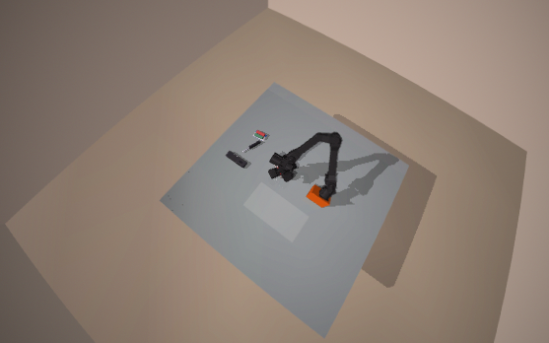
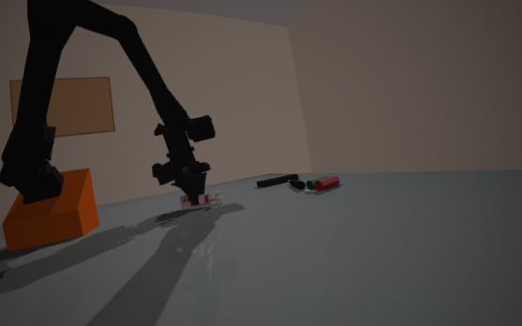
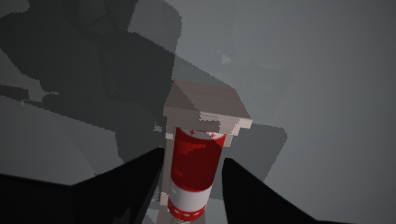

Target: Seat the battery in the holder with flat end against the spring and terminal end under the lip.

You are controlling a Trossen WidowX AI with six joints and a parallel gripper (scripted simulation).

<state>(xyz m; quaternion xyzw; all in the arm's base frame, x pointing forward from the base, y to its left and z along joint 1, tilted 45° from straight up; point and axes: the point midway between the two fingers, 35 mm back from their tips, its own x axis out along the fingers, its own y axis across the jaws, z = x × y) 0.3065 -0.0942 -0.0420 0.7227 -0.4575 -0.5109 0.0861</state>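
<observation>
My gripper tip is now 10 mm below the battery. From my gripper tip the other things lie so: black remote (320 mm ahead, 80 mm to the left).
</observation>
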